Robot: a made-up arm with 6 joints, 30 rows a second.
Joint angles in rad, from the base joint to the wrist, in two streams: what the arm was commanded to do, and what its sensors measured. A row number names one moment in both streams.
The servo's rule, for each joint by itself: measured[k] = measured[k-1] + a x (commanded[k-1-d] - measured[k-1]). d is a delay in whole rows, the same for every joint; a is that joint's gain. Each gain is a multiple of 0.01, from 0.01 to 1. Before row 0 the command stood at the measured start. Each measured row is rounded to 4 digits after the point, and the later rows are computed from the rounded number. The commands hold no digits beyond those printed.
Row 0, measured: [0.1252, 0.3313, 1.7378, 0.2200, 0.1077, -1.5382]
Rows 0 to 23, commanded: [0.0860, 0.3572, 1.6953, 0.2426, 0.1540, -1.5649]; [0.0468, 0.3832, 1.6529, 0.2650, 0.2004, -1.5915]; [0.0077, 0.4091, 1.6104, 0.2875, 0.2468, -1.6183]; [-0.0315, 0.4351, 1.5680, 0.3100, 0.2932, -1.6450]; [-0.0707, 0.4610, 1.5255, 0.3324, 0.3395, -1.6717]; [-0.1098, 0.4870, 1.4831, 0.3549, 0.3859, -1.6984]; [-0.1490, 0.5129, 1.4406, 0.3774, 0.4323, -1.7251]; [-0.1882, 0.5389, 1.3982, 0.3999, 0.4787, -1.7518]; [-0.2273, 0.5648, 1.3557, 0.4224, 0.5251, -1.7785]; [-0.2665, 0.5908, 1.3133, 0.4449, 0.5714, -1.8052]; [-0.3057, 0.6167, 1.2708, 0.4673, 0.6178, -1.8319]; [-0.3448, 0.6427, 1.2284, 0.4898, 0.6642, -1.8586]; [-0.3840, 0.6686, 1.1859, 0.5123, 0.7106, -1.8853]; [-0.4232, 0.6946, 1.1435, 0.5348, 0.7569, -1.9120]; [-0.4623, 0.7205, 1.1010, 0.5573, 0.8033, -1.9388]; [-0.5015, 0.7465, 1.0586, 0.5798, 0.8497, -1.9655]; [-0.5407, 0.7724, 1.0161, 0.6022, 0.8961, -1.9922]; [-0.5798, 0.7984, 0.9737, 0.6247, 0.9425, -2.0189]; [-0.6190, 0.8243, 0.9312, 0.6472, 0.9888, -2.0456]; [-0.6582, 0.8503, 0.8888, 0.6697, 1.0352, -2.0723]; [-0.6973, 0.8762, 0.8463, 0.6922, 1.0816, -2.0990]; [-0.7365, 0.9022, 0.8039, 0.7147, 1.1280, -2.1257]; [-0.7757, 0.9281, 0.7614, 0.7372, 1.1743, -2.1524]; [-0.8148, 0.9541, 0.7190, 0.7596, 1.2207, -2.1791]
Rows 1 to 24, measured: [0.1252, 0.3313, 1.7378, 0.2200, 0.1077, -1.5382]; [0.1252, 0.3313, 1.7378, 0.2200, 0.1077, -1.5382]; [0.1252, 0.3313, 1.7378, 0.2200, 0.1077, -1.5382]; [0.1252, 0.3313, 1.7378, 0.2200, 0.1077, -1.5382]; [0.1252, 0.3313, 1.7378, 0.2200, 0.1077, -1.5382]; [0.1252, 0.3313, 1.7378, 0.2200, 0.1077, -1.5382]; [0.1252, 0.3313, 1.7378, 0.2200, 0.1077, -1.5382]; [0.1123, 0.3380, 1.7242, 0.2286, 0.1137, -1.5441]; [0.0907, 0.3498, 1.7014, 0.2424, 0.1250, -1.5545]; [0.0633, 0.3652, 1.6723, 0.2595, 0.1408, -1.5685]; [0.0320, 0.3834, 1.6389, 0.2787, 0.1606, -1.5853]; [-0.0019, 0.4036, 1.6026, 0.2991, 0.1839, -1.6043]; [-0.0375, 0.4253, 1.5644, 0.3203, 0.2102, -1.6250]; [-0.0743, 0.4481, 1.5248, 0.3420, 0.2391, -1.6470]; [-0.1119, 0.4717, 1.4843, 0.3640, 0.2702, -1.6701]; [-0.1500, 0.4959, 1.4431, 0.3862, 0.3033, -1.6939]; [-0.1884, 0.5206, 1.4016, 0.4085, 0.3382, -1.7184]; [-0.2271, 0.5456, 1.3597, 0.4308, 0.3745, -1.7434]; [-0.2659, 0.5708, 1.3177, 0.4532, 0.4122, -1.7687]; [-0.3049, 0.5962, 1.2755, 0.4757, 0.4510, -1.7944]; [-0.3439, 0.6218, 1.2333, 0.4982, 0.4908, -1.8203]; [-0.3830, 0.6475, 1.1910, 0.5207, 0.5314, -1.8464]; [-0.4221, 0.6732, 1.1486, 0.5432, 0.5728, -1.8726]; [-0.4612, 0.6990, 1.1062, 0.5656, 0.6148, -1.8989]
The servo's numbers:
d 7
a 0.33 0.26 0.32 0.38 0.13 0.22

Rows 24 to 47, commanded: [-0.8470, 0.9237, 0.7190, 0.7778, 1.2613, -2.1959]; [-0.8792, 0.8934, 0.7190, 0.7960, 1.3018, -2.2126]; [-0.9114, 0.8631, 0.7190, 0.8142, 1.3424, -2.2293]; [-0.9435, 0.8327, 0.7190, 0.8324, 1.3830, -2.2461]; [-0.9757, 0.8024, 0.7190, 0.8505, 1.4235, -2.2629]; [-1.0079, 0.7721, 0.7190, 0.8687, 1.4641, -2.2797]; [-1.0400, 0.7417, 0.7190, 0.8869, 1.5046, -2.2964]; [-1.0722, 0.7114, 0.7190, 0.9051, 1.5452, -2.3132]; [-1.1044, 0.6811, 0.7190, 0.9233, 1.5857, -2.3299]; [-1.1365, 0.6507, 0.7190, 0.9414, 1.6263, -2.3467]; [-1.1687, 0.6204, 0.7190, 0.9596, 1.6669, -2.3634]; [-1.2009, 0.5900, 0.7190, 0.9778, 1.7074, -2.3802]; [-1.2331, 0.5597, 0.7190, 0.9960, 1.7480, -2.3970]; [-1.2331, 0.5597, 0.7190, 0.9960, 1.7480, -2.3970]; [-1.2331, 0.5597, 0.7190, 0.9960, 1.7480, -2.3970]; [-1.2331, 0.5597, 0.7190, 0.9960, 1.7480, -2.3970]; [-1.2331, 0.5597, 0.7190, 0.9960, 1.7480, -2.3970]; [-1.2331, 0.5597, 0.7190, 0.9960, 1.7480, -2.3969]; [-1.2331, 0.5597, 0.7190, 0.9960, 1.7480, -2.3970]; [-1.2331, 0.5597, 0.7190, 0.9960, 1.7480, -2.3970]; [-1.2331, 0.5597, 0.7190, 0.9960, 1.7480, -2.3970]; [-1.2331, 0.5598, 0.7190, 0.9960, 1.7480, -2.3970]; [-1.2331, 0.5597, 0.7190, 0.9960, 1.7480, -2.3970]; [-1.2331, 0.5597, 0.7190, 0.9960, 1.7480, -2.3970]
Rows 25 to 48, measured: [-0.5003, 0.7248, 1.0638, 0.5881, 0.6574, -1.9253]; [-0.5395, 0.7507, 1.0214, 0.6106, 0.7005, -1.9518]; [-0.5787, 0.7766, 0.9790, 0.6331, 0.7440, -1.9783]; [-0.6178, 0.8025, 0.9365, 0.6556, 0.7879, -2.0049]; [-0.6570, 0.8284, 0.8941, 0.6781, 0.8321, -2.0315]; [-0.6962, 0.8543, 0.8516, 0.7006, 0.8766, -2.0581]; [-0.7353, 0.8802, 0.8092, 0.7230, 0.9213, -2.0847]; [-0.7722, 0.8915, 0.7803, 0.7438, 0.9655, -2.1092]; [-0.8075, 0.8920, 0.7607, 0.7636, 1.0092, -2.1319]; [-0.8418, 0.8845, 0.7474, 0.7828, 1.0525, -2.1533]; [-0.8754, 0.8710, 0.7383, 0.8016, 1.0955, -2.1737]; [-0.9085, 0.8532, 0.7321, 0.8202, 1.1381, -2.1933]; [-0.9413, 0.8321, 0.7279, 0.8386, 1.1805, -2.2123]; [-0.9739, 0.8086, 0.7251, 0.8570, 1.2226, -2.2308]; [-1.0063, 0.7833, 0.7231, 0.8753, 1.2645, -2.2489]; [-1.0387, 0.7567, 0.7218, 0.8935, 1.3063, -2.2667]; [-1.0710, 0.7291, 0.7209, 0.9117, 1.3479, -2.2843]; [-1.1032, 0.7008, 0.7203, 0.9299, 1.3894, -2.3017]; [-1.1354, 0.6720, 0.7199, 0.9481, 1.4307, -2.3190]; [-1.1676, 0.6428, 0.7196, 0.9663, 1.4719, -2.3362]; [-1.1892, 0.6212, 0.7194, 0.9776, 1.5078, -2.3496]; [-1.2037, 0.6052, 0.7193, 0.9846, 1.5390, -2.3600]; [-1.2134, 0.5934, 0.7192, 0.9889, 1.5662, -2.3681]; [-1.2199, 0.5846, 0.7191, 0.9916, 1.5898, -2.3745]
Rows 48 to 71, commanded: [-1.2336, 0.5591, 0.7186, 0.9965, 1.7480, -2.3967]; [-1.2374, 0.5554, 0.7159, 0.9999, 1.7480, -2.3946]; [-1.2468, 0.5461, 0.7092, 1.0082, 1.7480, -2.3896]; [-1.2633, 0.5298, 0.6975, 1.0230, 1.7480, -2.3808]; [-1.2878, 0.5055, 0.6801, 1.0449, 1.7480, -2.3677]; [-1.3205, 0.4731, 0.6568, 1.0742, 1.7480, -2.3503]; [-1.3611, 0.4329, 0.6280, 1.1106, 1.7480, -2.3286]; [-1.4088, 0.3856, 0.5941, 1.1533, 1.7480, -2.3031]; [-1.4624, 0.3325, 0.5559, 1.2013, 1.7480, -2.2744]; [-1.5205, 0.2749, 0.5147, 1.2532, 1.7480, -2.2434]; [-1.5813, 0.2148, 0.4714, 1.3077, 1.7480, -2.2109]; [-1.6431, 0.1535, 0.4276, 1.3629, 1.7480, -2.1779]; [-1.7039, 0.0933, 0.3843, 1.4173, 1.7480, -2.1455]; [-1.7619, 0.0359, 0.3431, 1.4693, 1.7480, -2.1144]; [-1.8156, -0.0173, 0.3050, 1.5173, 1.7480, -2.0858]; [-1.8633, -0.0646, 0.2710, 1.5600, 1.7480, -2.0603]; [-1.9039, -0.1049, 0.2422, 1.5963, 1.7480, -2.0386]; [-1.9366, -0.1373, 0.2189, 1.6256, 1.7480, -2.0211]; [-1.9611, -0.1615, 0.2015, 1.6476, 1.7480, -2.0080]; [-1.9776, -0.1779, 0.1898, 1.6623, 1.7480, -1.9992]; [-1.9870, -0.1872, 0.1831, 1.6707, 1.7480, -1.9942]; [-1.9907, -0.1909, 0.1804, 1.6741, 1.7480, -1.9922]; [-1.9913, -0.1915, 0.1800, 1.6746, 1.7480, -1.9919]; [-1.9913, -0.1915, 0.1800, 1.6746, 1.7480, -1.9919]
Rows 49 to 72, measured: [-1.2243, 0.5781, 0.7191, 0.9933, 1.6104, -2.3794]; [-1.2272, 0.5733, 0.7191, 0.9943, 1.6283, -2.3833]; [-1.2291, 0.5698, 0.7191, 0.9949, 1.6439, -2.3863]; [-1.2304, 0.5672, 0.7191, 0.9953, 1.6574, -2.3887]; [-1.2313, 0.5653, 0.7191, 0.9956, 1.6692, -2.3905]; [-1.2319, 0.5638, 0.7191, 0.9958, 1.6794, -2.3919]; [-1.2323, 0.5627, 0.7191, 0.9959, 1.6883, -2.3930]; [-1.2327, 0.5618, 0.7189, 0.9961, 1.6961, -2.3938]; [-1.2343, 0.5601, 0.7179, 0.9975, 1.7028, -2.3940]; [-1.2384, 0.5565, 0.7151, 1.0016, 1.7087, -2.3930]; [-1.2466, 0.5496, 0.7095, 1.0097, 1.7138, -2.3903]; [-1.2602, 0.5381, 0.7001, 1.0231, 1.7182, -2.3853]; [-1.2801, 0.5212, 0.6862, 1.0425, 1.7221, -2.3776]; [-1.3068, 0.4982, 0.6676, 1.0684, 1.7255, -2.3668]; [-1.3405, 0.4689, 0.6441, 1.1007, 1.7284, -2.3528]; [-1.3807, 0.4334, 0.6159, 1.1389, 1.7309, -2.3356]; [-1.4268, 0.3922, 0.5835, 1.1823, 1.7331, -2.3153]; [-1.4778, 0.3461, 0.5476, 1.2300, 1.7350, -2.2923]; [-1.5323, 0.2960, 0.5092, 1.2805, 1.7367, -2.2671]; [-1.5889, 0.2433, 0.4692, 1.3325, 1.7382, -2.2403]; [-1.6460, 0.1894, 0.4288, 1.3845, 1.7395, -2.2126]; [-1.7020, 0.1357, 0.3892, 1.4350, 1.7406, -2.1847]; [-1.7552, 0.0836, 0.3514, 1.4825, 1.7416, -2.1573]; [-1.8043, 0.0346, 0.3165, 1.5257, 1.7424, -2.1312]
